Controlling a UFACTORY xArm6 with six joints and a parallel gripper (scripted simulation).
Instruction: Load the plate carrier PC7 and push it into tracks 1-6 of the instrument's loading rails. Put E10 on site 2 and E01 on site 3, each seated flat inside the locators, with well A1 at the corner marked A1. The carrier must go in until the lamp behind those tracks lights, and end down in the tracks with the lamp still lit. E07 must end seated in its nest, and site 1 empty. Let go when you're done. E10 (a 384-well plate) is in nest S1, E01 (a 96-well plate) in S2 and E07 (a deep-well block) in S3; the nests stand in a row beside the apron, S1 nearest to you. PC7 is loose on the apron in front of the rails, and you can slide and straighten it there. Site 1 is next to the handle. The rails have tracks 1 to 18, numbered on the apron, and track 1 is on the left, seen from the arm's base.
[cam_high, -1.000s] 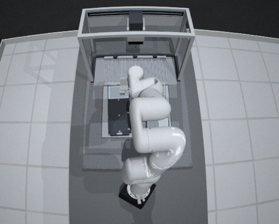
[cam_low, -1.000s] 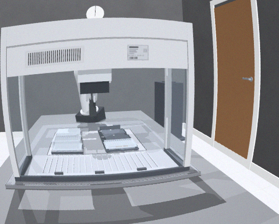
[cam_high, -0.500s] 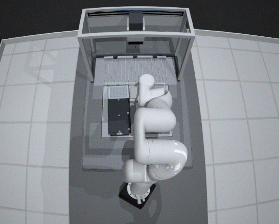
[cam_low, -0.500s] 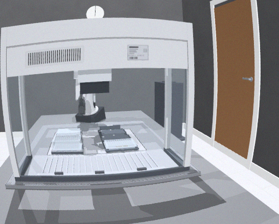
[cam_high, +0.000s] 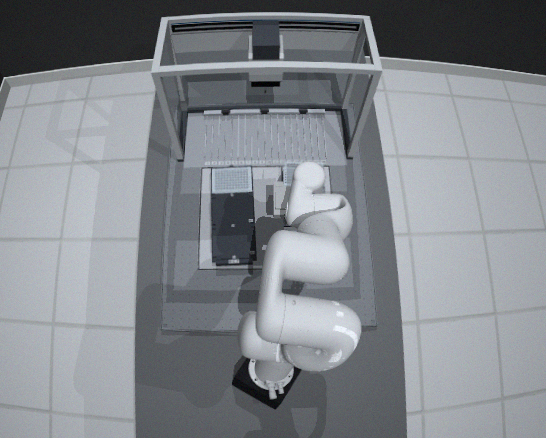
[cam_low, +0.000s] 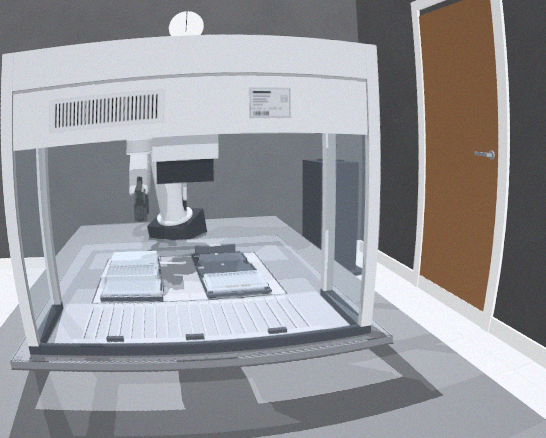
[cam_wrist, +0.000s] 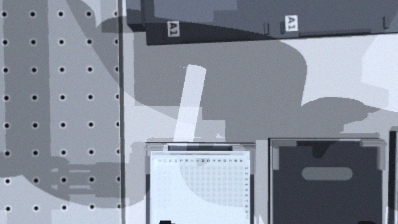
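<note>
Now: the nest S1 130 mm below my hand, 30 mm to the right of it and 30 mm behind it. The rest, counted from my hand: dark plate carrier PC7 (190 mm to the left, 120 mm below, 110 mm ahead); dark nest S2 (130 mm below, 80 mm ahead, 40 mm to the right); deep-well block E07 (180 mm ahead, 110 mm below, 50 mm to the right).
</note>
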